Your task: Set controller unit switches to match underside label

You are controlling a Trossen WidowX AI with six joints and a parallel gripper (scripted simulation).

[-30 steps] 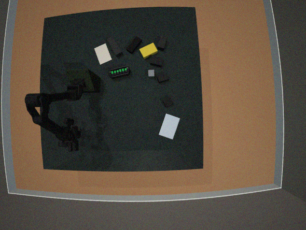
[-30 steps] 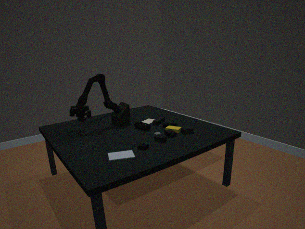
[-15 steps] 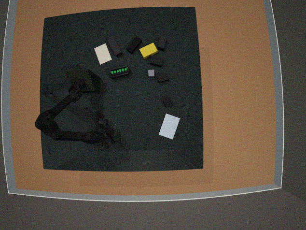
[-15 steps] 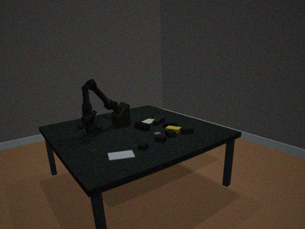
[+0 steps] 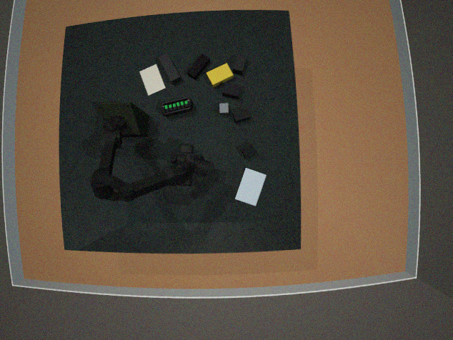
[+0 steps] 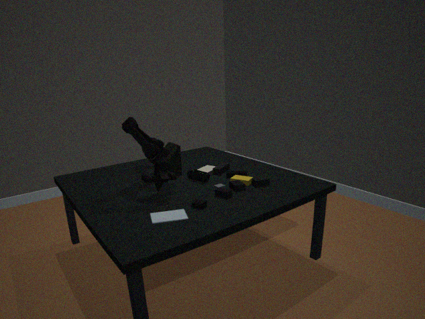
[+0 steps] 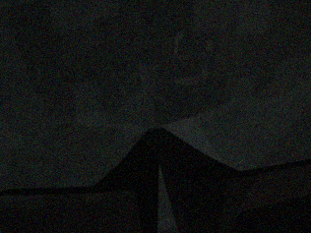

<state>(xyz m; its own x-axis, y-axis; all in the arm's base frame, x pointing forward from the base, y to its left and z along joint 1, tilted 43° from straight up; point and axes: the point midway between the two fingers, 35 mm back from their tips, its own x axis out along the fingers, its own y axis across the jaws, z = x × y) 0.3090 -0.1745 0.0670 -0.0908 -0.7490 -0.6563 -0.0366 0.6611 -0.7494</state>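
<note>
Now: gripper tip 16 cm short of the small grey square, 30 cm to the right of it and 1 cm below it. From my gripper tip the other things lie so: pale blue card (32 cm ahead, 8 cm to the right, 1 cm below); cream card (22 cm behind, 44 cm to the left, 1 cm below); yellow block (13 cm ahead, 47 cm to the left, 1 cm above).
</note>
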